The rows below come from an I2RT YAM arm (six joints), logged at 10 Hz.
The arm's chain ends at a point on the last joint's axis. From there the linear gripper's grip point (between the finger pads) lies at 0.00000 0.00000 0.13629 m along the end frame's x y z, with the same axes.
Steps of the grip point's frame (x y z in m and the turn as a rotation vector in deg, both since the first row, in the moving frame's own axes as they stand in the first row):
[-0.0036 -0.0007 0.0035 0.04 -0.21 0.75]
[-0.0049 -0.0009 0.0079 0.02 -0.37 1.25]
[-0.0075 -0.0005 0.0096 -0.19 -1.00 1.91]
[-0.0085 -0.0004 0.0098 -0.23 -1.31 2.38]
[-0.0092 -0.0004 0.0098 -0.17 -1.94 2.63]
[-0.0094 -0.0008 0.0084 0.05 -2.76 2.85]
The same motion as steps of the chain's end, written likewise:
[-0.0031 -0.0006 0.0035 0.04 -0.21 0.75]
[-0.0040 -0.0008 0.0079 0.02 -0.37 1.25]
[-0.0051 -0.0009 0.0096 -0.19 -1.00 1.91]
[-0.0054 -0.0009 0.0098 -0.23 -1.31 2.38]
[-0.0046 -0.0007 0.0099 -0.17 -1.94 2.63]
[-0.0028 -0.0005 0.0086 0.05 -2.76 2.85]

